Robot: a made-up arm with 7 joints. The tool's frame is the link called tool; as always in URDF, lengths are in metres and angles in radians. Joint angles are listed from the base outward. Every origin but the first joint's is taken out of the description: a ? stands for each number. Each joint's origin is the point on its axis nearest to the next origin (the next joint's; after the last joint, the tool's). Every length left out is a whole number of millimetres.
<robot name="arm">
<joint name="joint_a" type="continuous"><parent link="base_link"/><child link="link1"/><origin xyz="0.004 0.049 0.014" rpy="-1.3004 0.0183 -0.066"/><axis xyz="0 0 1"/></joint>
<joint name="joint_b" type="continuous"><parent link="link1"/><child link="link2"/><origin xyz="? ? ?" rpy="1.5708 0 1.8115"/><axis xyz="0 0 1"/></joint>
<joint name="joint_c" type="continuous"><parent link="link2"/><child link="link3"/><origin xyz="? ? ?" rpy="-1.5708 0 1.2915"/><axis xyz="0 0 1"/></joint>
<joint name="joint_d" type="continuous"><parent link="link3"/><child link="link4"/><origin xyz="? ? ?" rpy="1.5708 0 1.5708"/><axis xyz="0 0 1"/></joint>
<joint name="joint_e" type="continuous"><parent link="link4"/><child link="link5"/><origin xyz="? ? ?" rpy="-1.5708 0 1.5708"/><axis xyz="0 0 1"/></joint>
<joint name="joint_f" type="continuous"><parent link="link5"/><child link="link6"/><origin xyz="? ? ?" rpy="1.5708 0 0"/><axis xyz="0 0 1"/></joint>
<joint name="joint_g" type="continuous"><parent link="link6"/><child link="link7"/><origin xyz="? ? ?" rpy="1.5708 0 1.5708"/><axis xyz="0 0 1"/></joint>
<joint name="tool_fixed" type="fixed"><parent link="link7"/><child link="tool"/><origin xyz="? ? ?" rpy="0 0 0"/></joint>
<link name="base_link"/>
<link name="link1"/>
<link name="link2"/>
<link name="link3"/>
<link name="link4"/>
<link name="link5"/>
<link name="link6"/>
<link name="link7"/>
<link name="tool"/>
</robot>
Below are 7 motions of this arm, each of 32 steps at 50 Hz.
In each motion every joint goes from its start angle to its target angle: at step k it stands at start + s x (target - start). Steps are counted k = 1, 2, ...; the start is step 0. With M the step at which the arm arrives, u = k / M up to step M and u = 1 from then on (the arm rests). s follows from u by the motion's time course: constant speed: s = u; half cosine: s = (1 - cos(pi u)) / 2; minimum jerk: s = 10 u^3 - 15 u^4 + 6 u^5.
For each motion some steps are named. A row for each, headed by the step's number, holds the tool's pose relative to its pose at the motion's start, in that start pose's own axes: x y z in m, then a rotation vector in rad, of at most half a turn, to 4 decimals.
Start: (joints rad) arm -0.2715 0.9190 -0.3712 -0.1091 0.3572 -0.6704 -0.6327
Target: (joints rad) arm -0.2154 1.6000 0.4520 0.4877 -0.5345 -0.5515 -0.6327
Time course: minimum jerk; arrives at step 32
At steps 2, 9, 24, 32:
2: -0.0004 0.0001 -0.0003 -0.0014 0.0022 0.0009
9: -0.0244 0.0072 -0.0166 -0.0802 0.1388 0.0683
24: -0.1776 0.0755 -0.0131 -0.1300 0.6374 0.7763
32: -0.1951 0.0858 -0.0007 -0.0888 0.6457 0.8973

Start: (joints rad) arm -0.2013 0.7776 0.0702 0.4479 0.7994 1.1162 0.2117
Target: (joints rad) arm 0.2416 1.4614 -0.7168 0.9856 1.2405 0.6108 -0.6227
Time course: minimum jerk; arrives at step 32
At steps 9, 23, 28, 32:
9: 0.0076 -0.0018 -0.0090 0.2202 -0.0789 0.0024
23: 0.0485 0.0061 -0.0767 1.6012 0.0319 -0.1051
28: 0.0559 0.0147 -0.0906 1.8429 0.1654 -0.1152
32: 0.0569 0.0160 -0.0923 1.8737 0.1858 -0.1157

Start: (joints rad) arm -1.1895 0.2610 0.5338 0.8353 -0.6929 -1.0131 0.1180
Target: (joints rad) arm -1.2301 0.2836 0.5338 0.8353 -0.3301 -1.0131 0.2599
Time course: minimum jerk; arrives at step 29
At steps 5, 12, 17, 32:
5: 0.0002 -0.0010 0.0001 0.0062 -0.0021 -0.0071
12: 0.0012 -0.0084 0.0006 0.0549 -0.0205 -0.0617
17: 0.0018 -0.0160 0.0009 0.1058 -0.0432 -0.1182
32: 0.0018 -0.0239 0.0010 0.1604 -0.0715 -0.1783

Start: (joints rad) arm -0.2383 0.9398 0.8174 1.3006 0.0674 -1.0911 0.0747
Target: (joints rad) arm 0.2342 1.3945 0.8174 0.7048 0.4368 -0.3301 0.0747
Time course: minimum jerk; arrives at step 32
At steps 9, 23, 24, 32:
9: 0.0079 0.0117 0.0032 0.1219 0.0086 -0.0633
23: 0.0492 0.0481 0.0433 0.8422 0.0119 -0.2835
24: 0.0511 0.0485 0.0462 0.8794 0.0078 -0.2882
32: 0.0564 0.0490 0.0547 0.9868 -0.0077 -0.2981

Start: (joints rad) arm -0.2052 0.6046 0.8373 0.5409 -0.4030 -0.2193 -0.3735
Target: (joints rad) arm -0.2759 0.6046 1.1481 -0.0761 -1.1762 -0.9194 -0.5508
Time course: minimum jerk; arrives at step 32
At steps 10, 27, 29, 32:
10: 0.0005 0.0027 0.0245 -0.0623 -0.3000 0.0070
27: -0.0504 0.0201 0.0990 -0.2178 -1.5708 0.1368
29: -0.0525 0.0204 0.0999 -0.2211 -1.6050 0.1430
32: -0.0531 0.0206 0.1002 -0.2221 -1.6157 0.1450

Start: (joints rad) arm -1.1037 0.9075 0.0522 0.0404 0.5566 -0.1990 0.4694
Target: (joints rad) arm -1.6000 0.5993 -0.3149 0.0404 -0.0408 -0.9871 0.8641
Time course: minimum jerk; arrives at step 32
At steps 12, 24, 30, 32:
12: 0.0148 -0.0036 0.0311 -0.3642 -0.1716 0.2078
24: 0.0361 0.0197 0.0938 -1.2265 -0.5017 0.7153
30: 0.0375 0.0258 0.1014 -1.3745 -0.5432 0.7933
32: 0.0375 0.0259 0.1016 -1.3778 -0.5441 0.7949

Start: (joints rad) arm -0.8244 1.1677 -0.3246 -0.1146 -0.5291 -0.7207 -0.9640
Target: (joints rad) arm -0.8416 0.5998 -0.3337 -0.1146 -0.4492 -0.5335 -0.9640
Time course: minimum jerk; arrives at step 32
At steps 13, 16, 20, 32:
13: 0.0137 -0.0058 -0.0079 -0.0662 -0.1029 0.0841
16: 0.0217 -0.0084 -0.0111 -0.1014 -0.1585 0.1251
20: 0.0329 -0.0111 -0.0141 -0.1477 -0.2331 0.1757
32: 0.0475 -0.0133 -0.0159 -0.2047 -0.3272 0.2328

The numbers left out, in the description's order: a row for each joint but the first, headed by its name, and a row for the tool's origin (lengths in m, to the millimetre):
joint_b: -0.004 0.018 0
joint_c: 0.11 -0.028 0
joint_d: 0.001 -0.01 0
joint_e: -0.087 -0.006 0
joint_f: 0 0 0
joint_g: 0 0.055 0
tool: 0 0 0

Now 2 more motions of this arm.
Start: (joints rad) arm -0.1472 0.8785 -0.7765 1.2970 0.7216 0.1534 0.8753
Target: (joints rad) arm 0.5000 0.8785 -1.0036 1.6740 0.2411 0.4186 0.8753
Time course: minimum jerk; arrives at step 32
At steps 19, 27, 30, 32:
19: -0.1121 -0.0414 -0.0534 0.4222 0.1323 -0.5109
27: -0.1563 -0.0346 -0.0852 0.6711 0.1717 -0.6703
30: -0.1600 -0.0333 -0.0882 0.6955 0.1745 -0.6825
32: -0.1603 -0.0332 -0.0885 0.6974 0.1747 -0.6834

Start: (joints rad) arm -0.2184 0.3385 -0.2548 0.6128 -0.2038 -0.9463 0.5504
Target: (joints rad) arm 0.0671 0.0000 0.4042 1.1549 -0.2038 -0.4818 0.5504
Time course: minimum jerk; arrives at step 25
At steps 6, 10, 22, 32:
6: -0.0053 0.0076 -0.0084 0.0491 0.0941 0.0764
10: -0.0249 0.0262 -0.0270 0.1544 0.3392 0.2582
22: -0.1339 0.0600 -0.0505 0.3362 1.1951 0.7763
32: -0.1368 0.0600 -0.0503 0.3375 1.2150 0.7869

